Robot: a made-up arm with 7 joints. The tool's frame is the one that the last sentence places.
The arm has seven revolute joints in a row. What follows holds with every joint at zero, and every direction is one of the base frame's. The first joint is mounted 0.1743 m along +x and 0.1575 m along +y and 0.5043 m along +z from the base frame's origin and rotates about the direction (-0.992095, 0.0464, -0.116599), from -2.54 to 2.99 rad. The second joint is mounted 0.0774 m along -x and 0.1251 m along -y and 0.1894 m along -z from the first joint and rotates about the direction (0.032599, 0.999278, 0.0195), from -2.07 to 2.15 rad. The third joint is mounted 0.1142 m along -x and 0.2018 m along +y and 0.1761 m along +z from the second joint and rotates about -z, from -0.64 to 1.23 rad. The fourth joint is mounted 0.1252 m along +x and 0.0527 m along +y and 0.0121 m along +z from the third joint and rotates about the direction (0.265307, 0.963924, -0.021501), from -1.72 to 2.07 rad. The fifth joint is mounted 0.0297 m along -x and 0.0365 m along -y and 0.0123 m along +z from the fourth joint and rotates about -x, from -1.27 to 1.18 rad. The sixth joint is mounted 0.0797 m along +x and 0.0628 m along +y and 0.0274 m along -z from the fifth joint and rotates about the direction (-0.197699, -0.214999, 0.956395), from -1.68 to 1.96 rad. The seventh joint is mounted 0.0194 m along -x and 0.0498 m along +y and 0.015 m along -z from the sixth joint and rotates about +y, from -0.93 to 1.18 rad. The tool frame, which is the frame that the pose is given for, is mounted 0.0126 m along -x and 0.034 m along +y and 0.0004 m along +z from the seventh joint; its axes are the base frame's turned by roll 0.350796, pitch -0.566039 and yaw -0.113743 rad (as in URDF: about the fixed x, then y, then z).
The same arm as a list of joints. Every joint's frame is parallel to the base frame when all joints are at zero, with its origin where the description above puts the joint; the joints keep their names.
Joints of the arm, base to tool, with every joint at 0 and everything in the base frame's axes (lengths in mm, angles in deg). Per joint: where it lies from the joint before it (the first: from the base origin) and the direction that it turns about. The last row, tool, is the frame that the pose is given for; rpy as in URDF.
joint 1: xyz 174.3 157.5 504.3 axis -0.992095 0.0464 -0.116599
joint 2: xyz -77.4 -125.1 -189.4 axis 0.032599 0.999278 0.0195
joint 3: xyz -114.2 201.8 176.1 axis -z
joint 4: xyz 125.2 52.7 12.1 axis 0.265307 0.963924 -0.021501
joint 5: xyz -29.7 -36.5 12.3 axis -x
joint 6: xyz 79.7 62.8 -27.4 axis -0.197699 -0.214999 0.956395
joint 7: xyz -19.4 49.8 -15.0 axis +y
tool: xyz -12.6 34.0 0.4 rpy 20.10 -32.43 -6.52
Joint limits (deg, base to tool): -145.53..171.31 -118.60..123.19 -36.67..70.47 -98.55..118.60 -72.77..67.61 -96.26..112.30 -53.29..67.61

